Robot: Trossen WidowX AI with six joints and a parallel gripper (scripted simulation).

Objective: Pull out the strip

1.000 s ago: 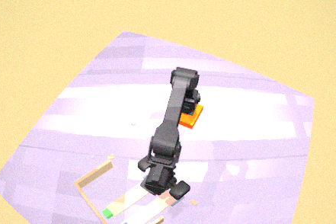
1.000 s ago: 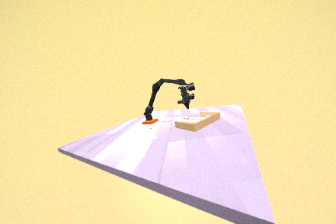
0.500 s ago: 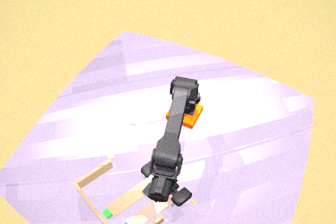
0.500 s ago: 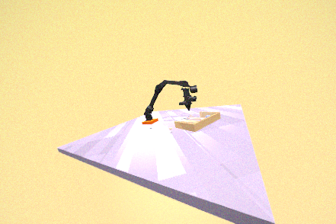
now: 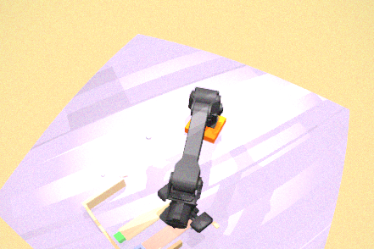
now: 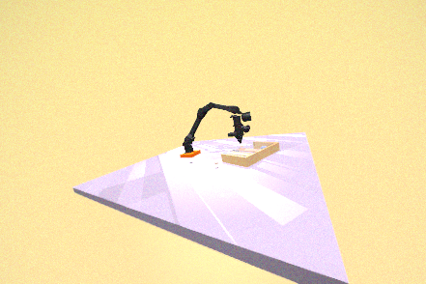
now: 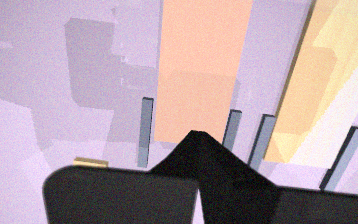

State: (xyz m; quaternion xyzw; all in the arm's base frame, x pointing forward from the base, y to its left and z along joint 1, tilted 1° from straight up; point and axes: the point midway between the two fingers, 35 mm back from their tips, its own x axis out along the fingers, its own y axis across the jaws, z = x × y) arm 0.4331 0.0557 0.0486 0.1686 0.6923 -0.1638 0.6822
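Now: gripper tip 8 cm short of the peach-orange strip, 4 cm to the left of it and 5 cm above it. From my gripper tip the other things lie so: tan block: 2 cm behind, 10 cm to the left, 5 cm below; then pale blue cube marked k: 17 cm ahead, 9 cm to the right, 3 cm below.
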